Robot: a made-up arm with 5 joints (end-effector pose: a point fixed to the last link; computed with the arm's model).
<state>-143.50 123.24 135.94 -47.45 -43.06</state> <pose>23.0 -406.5 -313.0 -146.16 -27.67 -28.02</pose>
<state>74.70 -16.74 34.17 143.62 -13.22</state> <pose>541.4 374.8 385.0 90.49 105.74 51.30</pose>
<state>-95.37 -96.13 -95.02 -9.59 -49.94</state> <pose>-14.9 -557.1 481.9 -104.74 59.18 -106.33</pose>
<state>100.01 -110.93 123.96 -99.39 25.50</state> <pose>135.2 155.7 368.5 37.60 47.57 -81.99</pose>
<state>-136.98 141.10 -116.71 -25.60 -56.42</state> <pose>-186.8 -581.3 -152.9 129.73 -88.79 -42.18</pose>
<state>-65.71 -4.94 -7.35 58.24 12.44</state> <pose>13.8 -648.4 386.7 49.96 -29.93 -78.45</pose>
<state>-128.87 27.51 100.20 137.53 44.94</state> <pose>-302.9 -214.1 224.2 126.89 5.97 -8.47</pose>
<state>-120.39 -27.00 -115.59 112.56 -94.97</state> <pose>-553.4 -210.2 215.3 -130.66 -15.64 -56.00</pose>
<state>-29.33 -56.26 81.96 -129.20 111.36</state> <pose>261.7 -28.6 97.0 -43.69 -110.07 29.47</pose>
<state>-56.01 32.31 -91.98 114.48 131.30</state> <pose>-265.5 -743.1 -478.8 -110.48 -4.39 22.15</pose>
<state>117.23 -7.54 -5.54 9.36 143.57</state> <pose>247.4 923.6 204.2 -0.57 1.94 -31.82</pose>
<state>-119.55 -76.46 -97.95 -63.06 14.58</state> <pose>-576.5 -270.9 720.3 59.05 -57.73 66.52</pose>
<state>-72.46 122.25 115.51 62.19 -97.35</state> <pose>374.4 -280.7 -269.7 60.66 92.16 -115.17</pose>
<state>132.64 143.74 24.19 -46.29 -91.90</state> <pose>-335.7 13.8 -196.6 -120.21 -9.49 -95.31</pose>
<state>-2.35 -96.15 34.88 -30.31 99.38</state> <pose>721.4 27.3 202.5 -96.51 -74.56 -24.54</pose>
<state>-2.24 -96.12 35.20 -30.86 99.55</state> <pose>719.8 29.4 200.7 -96.47 -74.92 -23.85</pose>
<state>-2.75 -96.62 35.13 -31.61 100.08</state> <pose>721.2 25.8 201.5 -97.13 -75.77 -23.51</pose>
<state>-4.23 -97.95 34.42 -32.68 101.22</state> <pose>727.5 13.6 206.9 -98.86 -77.46 -23.70</pose>
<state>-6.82 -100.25 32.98 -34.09 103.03</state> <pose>738.4 -8.0 217.0 -101.85 -80.04 -24.23</pose>
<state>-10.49 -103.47 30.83 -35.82 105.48</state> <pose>752.2 -38.6 230.7 -106.06 -83.45 -24.65</pose>
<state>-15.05 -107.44 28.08 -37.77 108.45</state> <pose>766.7 -75.8 245.9 -111.20 -87.46 -24.37</pose>
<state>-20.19 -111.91 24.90 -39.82 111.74</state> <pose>779.7 -116.3 259.9 -116.83 -91.75 -22.82</pose>
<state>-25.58 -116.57 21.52 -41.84 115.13</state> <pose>790.2 -157.5 269.7 -122.40 -95.90 -19.75</pose>
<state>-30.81 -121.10 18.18 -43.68 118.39</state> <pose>797.7 -196.4 274.0 -127.30 -99.55 -15.33</pose>
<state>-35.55 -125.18 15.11 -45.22 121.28</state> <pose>802.3 -231.4 273.0 -131.19 -102.42 -10.25</pose>
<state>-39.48 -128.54 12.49 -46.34 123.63</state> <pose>804.7 -260.4 269.0 -133.93 -104.48 -5.44</pose>
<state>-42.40 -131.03 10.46 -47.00 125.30</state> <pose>805.7 -282.2 264.7 -135.69 -105.80 -1.68</pose>
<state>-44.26 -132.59 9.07 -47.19 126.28</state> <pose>806.2 -296.2 262.2 -136.72 -106.56 0.50</pose>
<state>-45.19 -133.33 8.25 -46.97 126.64</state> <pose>806.7 -303.5 262.7 -137.32 -106.90 1.11</pose>
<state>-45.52 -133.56 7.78 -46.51 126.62</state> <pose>807.5 -306.2 265.2 -137.66 -107.04 0.69</pose>
